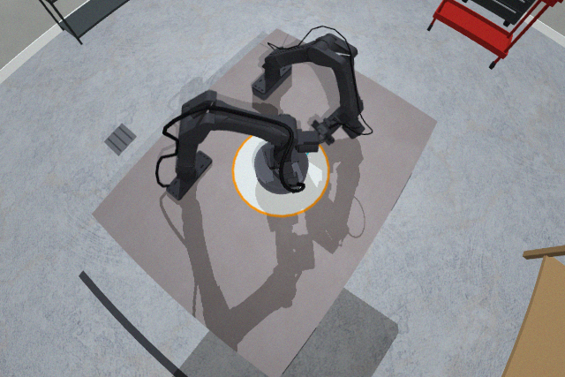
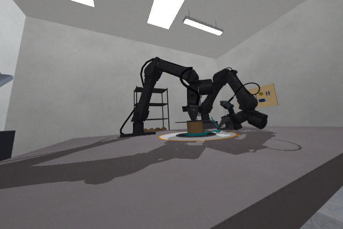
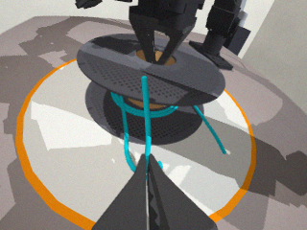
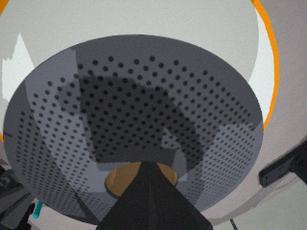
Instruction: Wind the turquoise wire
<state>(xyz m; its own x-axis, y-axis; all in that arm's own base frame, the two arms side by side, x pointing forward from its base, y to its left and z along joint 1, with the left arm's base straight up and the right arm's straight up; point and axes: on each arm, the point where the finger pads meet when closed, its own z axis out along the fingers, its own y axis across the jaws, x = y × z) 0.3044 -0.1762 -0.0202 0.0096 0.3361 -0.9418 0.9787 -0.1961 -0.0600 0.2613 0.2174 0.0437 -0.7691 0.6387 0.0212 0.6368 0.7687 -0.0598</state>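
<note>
Now: the reel 10 mm below my right hand. The rest, counted from my right hand: orange painted ring 50 mm below, 10 mm to the left.
Now: the orange painted ring 4 cm behind my left hand, 12 cm to the right of it and 2 cm below it. From my left hand the other things lie so: reel: 3 cm behind, 12 cm to the right, 1 cm above.
</note>
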